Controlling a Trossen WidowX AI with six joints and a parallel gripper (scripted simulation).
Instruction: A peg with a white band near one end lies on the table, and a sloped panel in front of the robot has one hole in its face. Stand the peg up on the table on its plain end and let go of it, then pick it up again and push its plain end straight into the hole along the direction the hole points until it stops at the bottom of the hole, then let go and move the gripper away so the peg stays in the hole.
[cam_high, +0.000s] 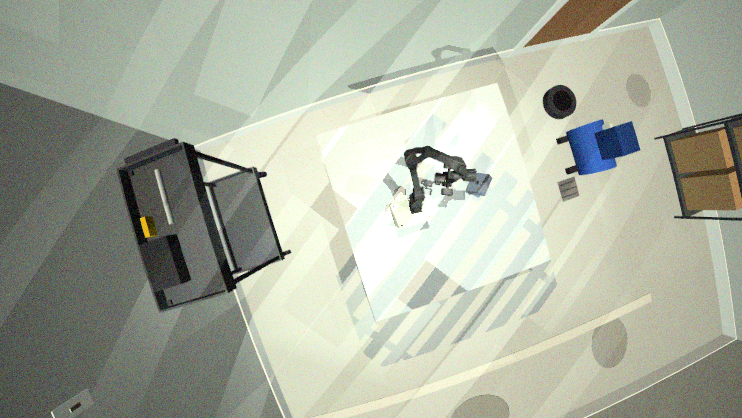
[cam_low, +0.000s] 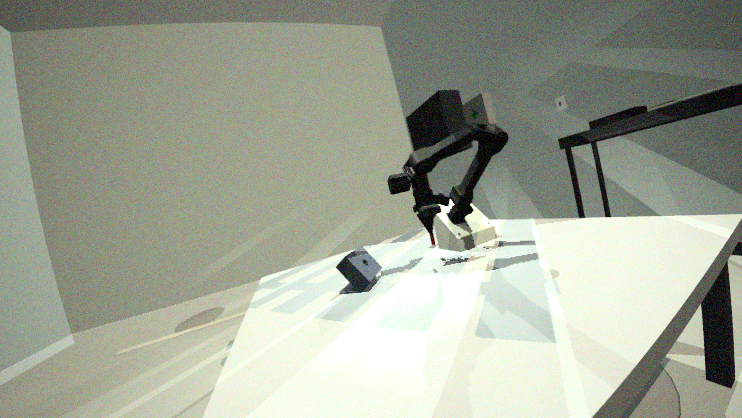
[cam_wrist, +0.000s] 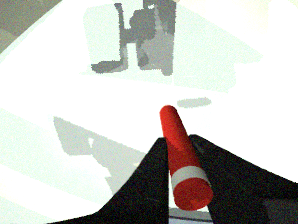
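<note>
My gripper tip is now 25 cm short of the sloped panel, 6 cm to the left of it and 6 cm above it. Also, from my gripper tip: red peg: 2 cm above.
</note>
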